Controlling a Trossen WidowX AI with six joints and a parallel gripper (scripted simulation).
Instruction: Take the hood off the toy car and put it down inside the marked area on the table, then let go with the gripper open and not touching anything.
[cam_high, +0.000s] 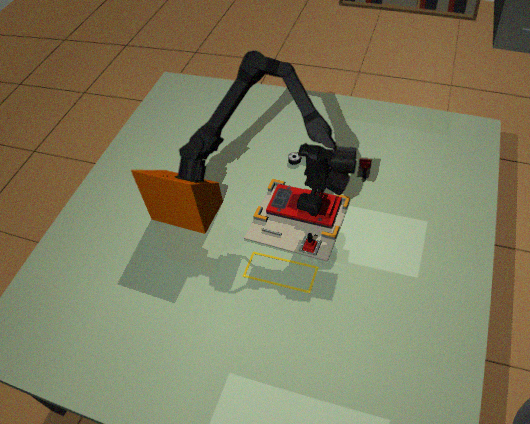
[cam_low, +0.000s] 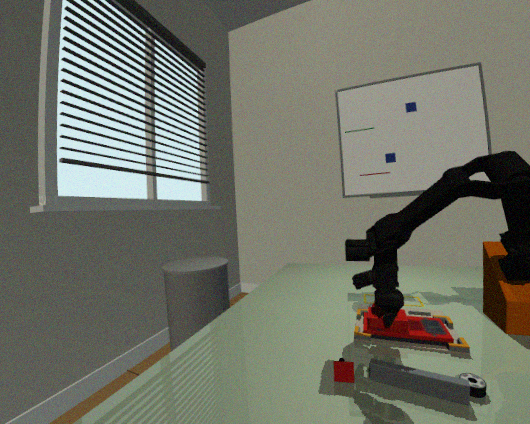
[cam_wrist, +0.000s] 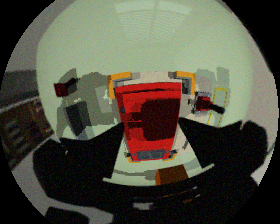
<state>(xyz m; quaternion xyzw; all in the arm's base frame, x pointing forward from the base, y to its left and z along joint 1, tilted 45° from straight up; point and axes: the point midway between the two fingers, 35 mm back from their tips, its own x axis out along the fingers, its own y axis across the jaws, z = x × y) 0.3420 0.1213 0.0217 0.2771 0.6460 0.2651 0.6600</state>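
Now: gripper tip 40 mm past the beige base plate, 30 mm to the left of it and 30 mm above it. The rest, counted from my gripper tip: wheel: 190 mm to the left, 130 mm behind, 30 mm below.
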